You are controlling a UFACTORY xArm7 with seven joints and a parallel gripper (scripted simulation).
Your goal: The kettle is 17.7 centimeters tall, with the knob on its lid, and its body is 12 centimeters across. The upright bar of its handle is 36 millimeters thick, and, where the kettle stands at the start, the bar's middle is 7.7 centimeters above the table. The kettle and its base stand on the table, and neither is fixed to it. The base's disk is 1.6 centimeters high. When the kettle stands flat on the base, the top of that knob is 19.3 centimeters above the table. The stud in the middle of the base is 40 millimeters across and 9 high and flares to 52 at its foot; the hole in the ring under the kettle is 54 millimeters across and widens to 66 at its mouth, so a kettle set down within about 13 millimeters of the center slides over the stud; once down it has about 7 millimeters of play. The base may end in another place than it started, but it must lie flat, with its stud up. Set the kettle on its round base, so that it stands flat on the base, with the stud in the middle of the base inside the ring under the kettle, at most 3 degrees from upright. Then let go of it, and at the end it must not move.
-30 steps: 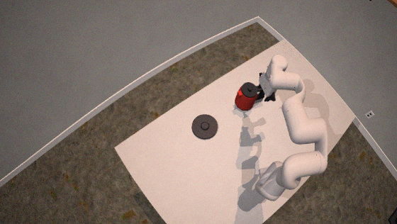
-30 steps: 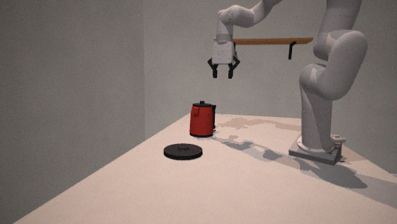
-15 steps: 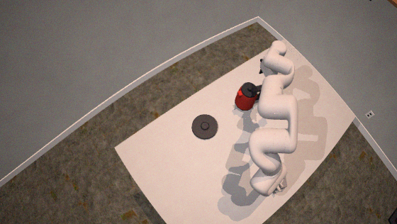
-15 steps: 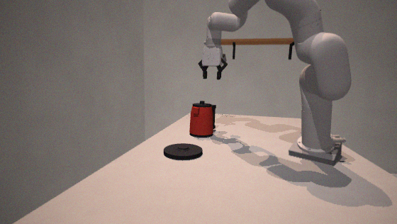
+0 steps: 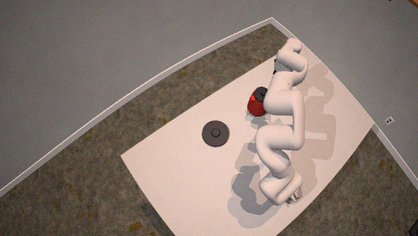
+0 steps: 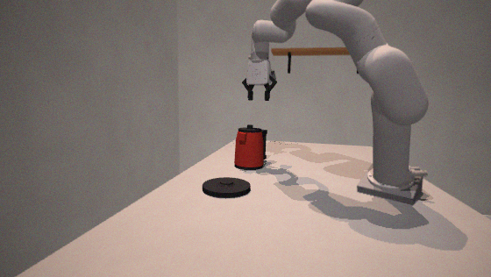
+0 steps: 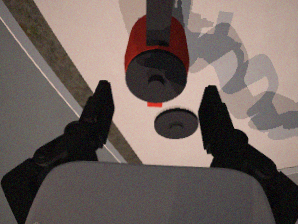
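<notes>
Now: the red kettle 200 mm below my hand, 30 mm to the left of it and 10 mm ahead of it. The rest, counted from my hand: round black base: 370 mm to the left, 280 mm below, 10 mm behind.
</notes>
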